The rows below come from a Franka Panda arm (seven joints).
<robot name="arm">
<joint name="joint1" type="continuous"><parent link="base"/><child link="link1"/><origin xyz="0.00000 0.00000 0.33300"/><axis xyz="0 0 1"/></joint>
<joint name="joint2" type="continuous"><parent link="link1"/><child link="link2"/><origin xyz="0.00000 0.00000 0.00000"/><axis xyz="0 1 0"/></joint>
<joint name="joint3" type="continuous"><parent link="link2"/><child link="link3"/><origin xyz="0.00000 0.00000 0.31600"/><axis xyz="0 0 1"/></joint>
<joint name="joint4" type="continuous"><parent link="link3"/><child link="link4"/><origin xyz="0.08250 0.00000 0.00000"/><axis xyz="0 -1 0"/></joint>
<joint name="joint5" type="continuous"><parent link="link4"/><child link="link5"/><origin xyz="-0.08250 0.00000 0.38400"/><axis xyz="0 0 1"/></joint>
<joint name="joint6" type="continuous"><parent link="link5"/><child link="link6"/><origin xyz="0.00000 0.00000 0.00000"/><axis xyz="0 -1 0"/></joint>
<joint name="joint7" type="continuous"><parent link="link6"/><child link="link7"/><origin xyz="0.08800 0.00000 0.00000"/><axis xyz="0 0 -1"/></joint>
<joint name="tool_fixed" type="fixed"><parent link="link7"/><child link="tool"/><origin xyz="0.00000 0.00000 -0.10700" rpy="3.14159 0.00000 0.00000"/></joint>
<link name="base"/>
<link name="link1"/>
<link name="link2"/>
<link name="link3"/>
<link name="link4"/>
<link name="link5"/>
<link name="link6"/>
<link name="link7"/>
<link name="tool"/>
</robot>
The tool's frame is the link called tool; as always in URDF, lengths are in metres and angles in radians. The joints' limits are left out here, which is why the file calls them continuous.
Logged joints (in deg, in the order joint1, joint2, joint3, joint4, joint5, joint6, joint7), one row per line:
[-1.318, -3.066, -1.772, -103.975, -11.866, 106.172, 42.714]
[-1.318, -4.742, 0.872, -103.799, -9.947, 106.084, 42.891]
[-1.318, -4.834, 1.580, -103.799, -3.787, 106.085, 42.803]
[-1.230, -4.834, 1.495, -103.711, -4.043, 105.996, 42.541]
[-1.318, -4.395, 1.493, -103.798, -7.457, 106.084, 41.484]
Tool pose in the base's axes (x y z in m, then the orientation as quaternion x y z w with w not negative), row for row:
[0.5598, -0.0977, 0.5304, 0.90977, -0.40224, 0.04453, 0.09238]
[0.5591, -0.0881, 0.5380, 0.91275, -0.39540, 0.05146, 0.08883]
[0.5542, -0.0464, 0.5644, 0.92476, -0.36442, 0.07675, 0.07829]
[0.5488, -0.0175, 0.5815, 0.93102, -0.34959, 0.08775, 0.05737]
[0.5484, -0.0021, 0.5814, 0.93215, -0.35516, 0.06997, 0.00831]
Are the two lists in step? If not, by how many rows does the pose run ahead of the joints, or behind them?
The pose runs 2 rows behind the joints: the pose in row i belongs to the joints in row i - 2.
